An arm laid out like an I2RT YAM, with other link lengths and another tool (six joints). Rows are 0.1 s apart.
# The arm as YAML. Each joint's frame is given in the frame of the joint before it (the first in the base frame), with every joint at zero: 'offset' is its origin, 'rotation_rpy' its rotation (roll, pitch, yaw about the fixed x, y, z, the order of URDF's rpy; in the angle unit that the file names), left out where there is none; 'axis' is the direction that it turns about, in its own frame. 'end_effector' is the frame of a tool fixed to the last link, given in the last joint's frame.
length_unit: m
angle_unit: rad
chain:
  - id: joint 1
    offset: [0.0, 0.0, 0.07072]
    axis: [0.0, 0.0, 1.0]
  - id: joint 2
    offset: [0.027, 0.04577, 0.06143]
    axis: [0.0, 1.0, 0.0]
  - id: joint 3
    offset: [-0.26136, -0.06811, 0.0]
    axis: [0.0, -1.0, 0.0]
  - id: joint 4
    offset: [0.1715, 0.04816, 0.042]
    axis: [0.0, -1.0, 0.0]
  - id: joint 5
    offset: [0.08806, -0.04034, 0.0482]
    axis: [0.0, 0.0, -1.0]
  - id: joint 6
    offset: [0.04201, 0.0, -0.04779]
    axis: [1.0, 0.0, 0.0]
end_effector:
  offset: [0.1, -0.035, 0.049]
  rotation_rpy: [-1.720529, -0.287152, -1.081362]
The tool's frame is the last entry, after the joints.
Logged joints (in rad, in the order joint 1, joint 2, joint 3, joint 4, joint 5, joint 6), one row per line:
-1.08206, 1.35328, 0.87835, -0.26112, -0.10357, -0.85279
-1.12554, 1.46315, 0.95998, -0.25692, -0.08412, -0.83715
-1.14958, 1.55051, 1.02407, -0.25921, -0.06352, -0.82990
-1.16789, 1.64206, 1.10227, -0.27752, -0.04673, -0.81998
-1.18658, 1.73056, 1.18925, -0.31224, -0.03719, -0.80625
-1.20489, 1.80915, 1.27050, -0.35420, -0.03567, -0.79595
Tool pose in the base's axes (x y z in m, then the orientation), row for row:
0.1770, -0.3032, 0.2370, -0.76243, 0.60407, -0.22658, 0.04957
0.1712, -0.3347, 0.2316, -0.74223, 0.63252, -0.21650, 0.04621
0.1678, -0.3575, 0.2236, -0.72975, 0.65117, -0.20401, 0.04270
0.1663, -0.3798, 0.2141, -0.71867, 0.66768, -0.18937, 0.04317
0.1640, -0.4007, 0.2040, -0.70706, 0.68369, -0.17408, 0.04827
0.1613, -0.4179, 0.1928, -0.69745, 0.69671, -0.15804, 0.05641
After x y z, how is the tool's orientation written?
As a quaternion, x y z w.
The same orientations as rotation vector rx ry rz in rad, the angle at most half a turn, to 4 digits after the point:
-2.3225, 1.8401, -0.6902
-2.2656, 1.9307, -0.6608
-2.2323, 1.9919, -0.6241
-2.1977, 2.0418, -0.5791
-2.1555, 2.0843, -0.5307
-2.1157, 2.1135, -0.4794

